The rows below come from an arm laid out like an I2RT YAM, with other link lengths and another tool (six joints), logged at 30 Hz.
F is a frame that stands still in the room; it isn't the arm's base.
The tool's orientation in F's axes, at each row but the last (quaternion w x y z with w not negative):
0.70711 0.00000 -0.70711 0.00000
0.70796 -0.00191 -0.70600 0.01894
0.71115 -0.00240 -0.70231 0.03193
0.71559 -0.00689 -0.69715 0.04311
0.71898 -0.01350 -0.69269 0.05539
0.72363 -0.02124 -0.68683 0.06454
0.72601 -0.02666 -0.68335 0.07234
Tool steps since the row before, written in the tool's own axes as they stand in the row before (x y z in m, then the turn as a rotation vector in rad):
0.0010 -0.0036 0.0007 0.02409 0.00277 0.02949
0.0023 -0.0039 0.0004 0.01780 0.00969 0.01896
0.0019 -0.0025 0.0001 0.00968 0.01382 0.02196
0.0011 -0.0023 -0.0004 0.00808 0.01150 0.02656
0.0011 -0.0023 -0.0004 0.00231 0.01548 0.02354
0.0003 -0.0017 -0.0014 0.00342 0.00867 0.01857
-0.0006 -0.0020 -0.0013 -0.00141 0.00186 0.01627
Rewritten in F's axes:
-0.0007 -0.0036 0.0010 -0.02949 0.00277 0.02409
-0.0003 -0.0038 0.0024 -0.01915 0.00975 0.01757
0.0000 -0.0024 0.0020 -0.02241 0.01335 0.00930
0.0005 -0.0022 0.0012 -0.02692 0.01070 0.00799
0.0006 -0.0022 0.0013 -0.02435 0.01426 0.00175
0.0015 -0.0016 0.0004 -0.01890 0.00793 0.00339
0.0014 -0.0020 -0.0004 -0.01641 0.00066 -0.00060

